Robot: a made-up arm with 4 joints.
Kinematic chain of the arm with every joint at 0, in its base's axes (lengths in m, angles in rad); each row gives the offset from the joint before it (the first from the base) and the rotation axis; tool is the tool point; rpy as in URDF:
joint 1: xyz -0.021 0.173 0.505 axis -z
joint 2: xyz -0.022 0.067 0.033 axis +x
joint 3: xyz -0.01 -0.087 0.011 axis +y
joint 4: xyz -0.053 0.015 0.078 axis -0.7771 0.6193 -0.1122
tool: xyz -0.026 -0.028 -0.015 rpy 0 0 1.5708
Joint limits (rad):
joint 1: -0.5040..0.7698
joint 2: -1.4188..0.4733
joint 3: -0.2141..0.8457
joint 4: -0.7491..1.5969
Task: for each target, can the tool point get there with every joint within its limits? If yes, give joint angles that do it. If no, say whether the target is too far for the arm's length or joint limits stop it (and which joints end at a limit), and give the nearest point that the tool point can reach.
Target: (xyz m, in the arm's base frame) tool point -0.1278 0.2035 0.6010
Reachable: yes | joints 0.5541 0.0127 -0.0010 -0.2739
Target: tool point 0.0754 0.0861 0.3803
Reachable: no: joint limits stop it (at a limit: joint 1, joint 2, joint 3, joint 4) | nearest point -0.0360 0.1090 0.5759 | short by 0.226 m
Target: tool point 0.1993 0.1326 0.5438
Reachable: no: joint limits stop it (at a limit: joint 1, joint 2, joint 3, joint 4) | nearest point 0.0185 0.1206 0.6265 | short by 0.199 m
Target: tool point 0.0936 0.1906 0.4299
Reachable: no: joint limits stop it (at a limit: joint 1, joint 2, joint 3, joint 4) | nearest point -0.0360 0.1090 0.5759 | short by 0.212 m
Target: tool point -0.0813 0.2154 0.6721
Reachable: yes | joints -0.1743 -0.6641 0.7409 -0.3935
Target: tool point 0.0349 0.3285 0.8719
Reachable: no: too far | nearest point 0.0188 0.2842 0.7002 | short by 0.178 m
